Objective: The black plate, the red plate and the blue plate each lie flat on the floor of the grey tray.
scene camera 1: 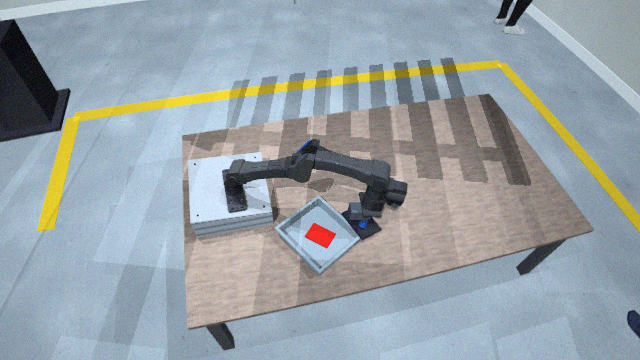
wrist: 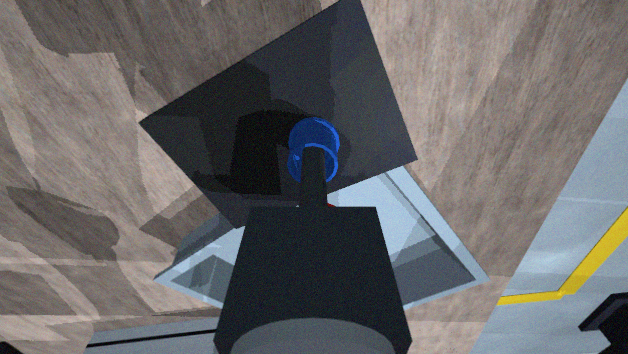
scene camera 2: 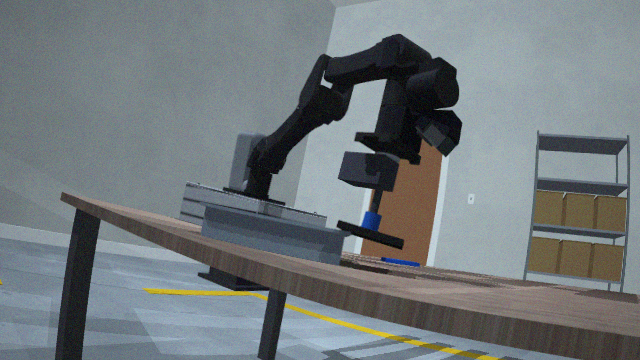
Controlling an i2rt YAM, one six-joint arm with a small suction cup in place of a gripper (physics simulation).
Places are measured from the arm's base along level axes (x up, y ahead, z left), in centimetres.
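Pixels of known places: hand at its tool point: [scene camera 1: 362, 226] [wrist: 313, 133] [scene camera 2: 366, 237]; arm's base at its link origin: [scene camera 1: 234, 190] [scene camera 2: 255, 198].
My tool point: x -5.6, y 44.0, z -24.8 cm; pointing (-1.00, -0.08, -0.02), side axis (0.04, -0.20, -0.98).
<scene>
Ahead of a thing's pixels: the offset from my tool point to its middle. Level surfaces: height alone.
My suction cup [scene camera 1: 363, 224] [scene camera 2: 371, 221] [wrist: 314, 150] is blue and sits on top of the black plate {dz +1.9, dx +0.3, dy +0.4 cm} [scene camera 1: 371, 232] [scene camera 2: 390, 239] [wrist: 362, 100]. The black plate hangs from it in the air, a little tilted in scene camera 2, at the right corner of the grey tray {dz +1.9, dx -2.2, dy -16.5 cm} [scene camera 1: 298, 251] [scene camera 2: 270, 233] [wrist: 440, 223], at about rim height or slightly above. The red plate {dz +2.4, dx -3.9, dy -15.7 cm} [scene camera 1: 320, 235] lies flat on the tray floor; a sliver of it shows in the wrist view. The blue plate {dz +46.9, dx -4.1, dy -8.1 cm} [scene camera 1: 304, 146] [scene camera 2: 400, 261] lies on the table behind the arm, mostly hidden in scene camera 1.
The arm stands on a white base block [scene camera 1: 215, 192] at the left of the wooden table {dx -4.6 cm} [scene camera 1: 450, 220]. The block is close to the tray's left corner. A shelf rack [scene camera 2: 533, 200] with boxes stands far behind the table.
</scene>
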